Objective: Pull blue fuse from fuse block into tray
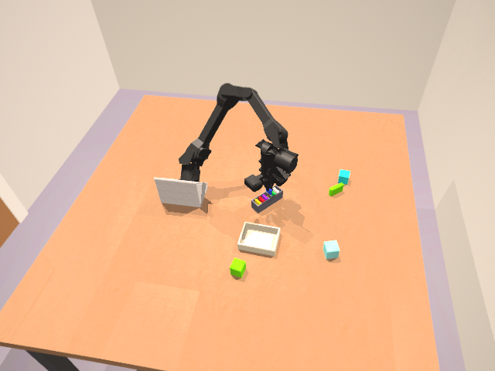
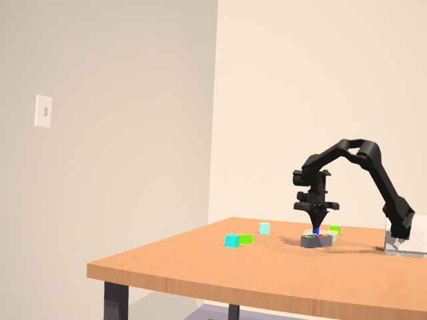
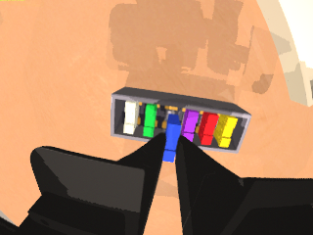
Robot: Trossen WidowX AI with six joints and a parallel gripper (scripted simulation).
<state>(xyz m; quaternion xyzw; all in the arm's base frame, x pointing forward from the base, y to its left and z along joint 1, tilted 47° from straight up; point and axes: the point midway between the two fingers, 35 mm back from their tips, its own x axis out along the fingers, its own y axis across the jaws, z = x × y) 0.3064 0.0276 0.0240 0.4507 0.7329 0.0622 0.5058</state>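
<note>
Now: gripper tip 190 mm to the left of the white tray, 60 mm above it and 10 mm short of it. The rest, counted from my gripper tip: blue fuse (10 mm below); then pale cyan cube (260 mm ahead, 180 mm to the right, 50 mm below); then green bar (240 mm ahead, 100 mm to the left, 50 mm below).
</note>
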